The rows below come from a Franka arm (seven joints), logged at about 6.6 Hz.
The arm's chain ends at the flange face. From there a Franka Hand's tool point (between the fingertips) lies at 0.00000 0.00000 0.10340 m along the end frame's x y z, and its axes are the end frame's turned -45 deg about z.
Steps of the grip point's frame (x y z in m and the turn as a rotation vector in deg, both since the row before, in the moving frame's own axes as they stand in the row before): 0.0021 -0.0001 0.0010 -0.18 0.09 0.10; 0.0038 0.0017 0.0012 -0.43 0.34 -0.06; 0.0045 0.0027 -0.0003 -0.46 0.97 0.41; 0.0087 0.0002 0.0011 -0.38 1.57 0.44; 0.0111 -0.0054 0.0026 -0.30 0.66 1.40; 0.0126 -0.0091 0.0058 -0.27 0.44 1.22
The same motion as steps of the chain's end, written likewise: 0.0011 -0.0017 0.0010 -0.06 0.19 0.10; 0.0029 -0.0016 0.0012 -0.06 0.54 -0.06; 0.0033 -0.0006 -0.0003 0.36 1.01 0.41; 0.0038 -0.0045 0.0011 0.84 1.38 0.44; 0.0028 -0.0112 0.0026 0.25 0.68 1.40; 0.0016 -0.0151 0.0058 0.12 0.50 1.22
